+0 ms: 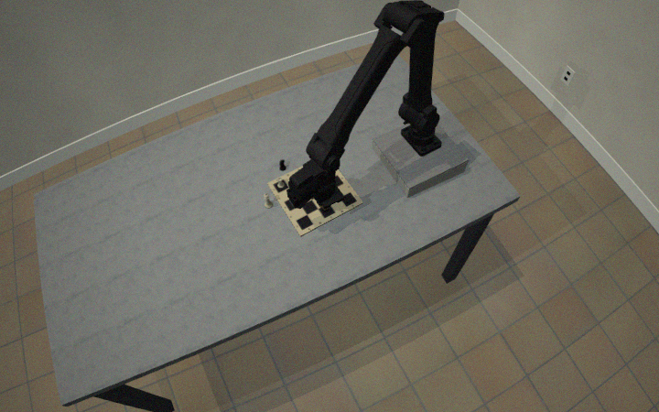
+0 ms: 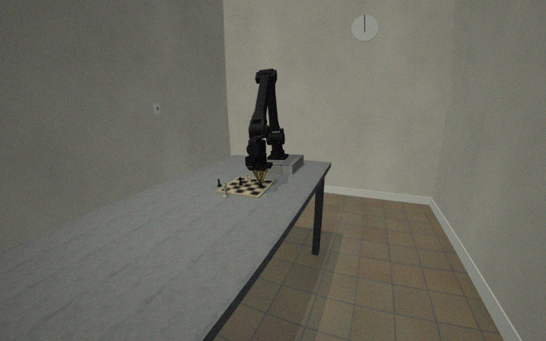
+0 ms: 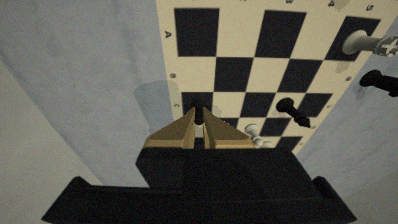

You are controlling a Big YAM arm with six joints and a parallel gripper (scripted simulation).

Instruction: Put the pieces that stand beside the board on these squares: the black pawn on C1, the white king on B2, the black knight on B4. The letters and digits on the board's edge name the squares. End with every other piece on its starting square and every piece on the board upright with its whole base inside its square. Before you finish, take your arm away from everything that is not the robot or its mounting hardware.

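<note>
Now: the black pawn right at my hand. Also, from my hand: chessboard: 7 cm to the right, 3 cm below; then white king: 14 cm ahead, 11 cm to the right; then black chess piece: 11 cm to the right.
</note>
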